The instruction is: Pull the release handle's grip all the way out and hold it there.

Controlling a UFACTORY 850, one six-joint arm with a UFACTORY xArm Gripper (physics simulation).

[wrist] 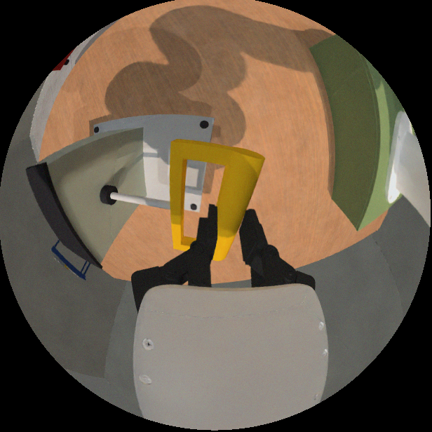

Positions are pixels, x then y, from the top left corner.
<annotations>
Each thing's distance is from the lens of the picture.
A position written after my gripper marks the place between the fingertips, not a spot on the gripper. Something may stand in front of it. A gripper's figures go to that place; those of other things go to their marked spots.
my gripper (pixel 228 218): 13 cm
grey base plate (pixel 158 129): 22 cm
</annotations>
